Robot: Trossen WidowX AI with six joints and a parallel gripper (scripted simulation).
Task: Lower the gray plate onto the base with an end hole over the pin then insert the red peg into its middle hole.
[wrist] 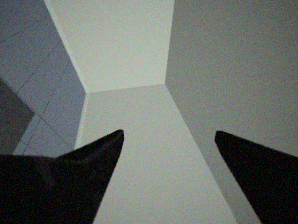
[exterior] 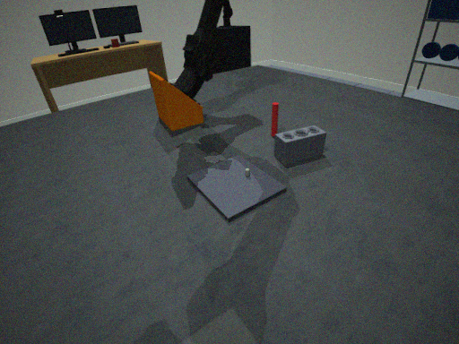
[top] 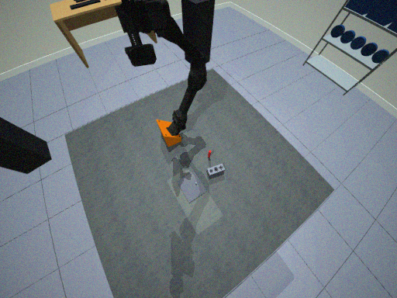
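Right now my gripper tip is 67 cm above the gray plate, 20 cm short of it and 17 cm to the right of it. The rest, counted from my gripper tip: red peg 67 cm below, 20 cm to the left, 10 cm ahead; then flat square base 70 cm below, 19 cm ahead, 2 cm to the left.
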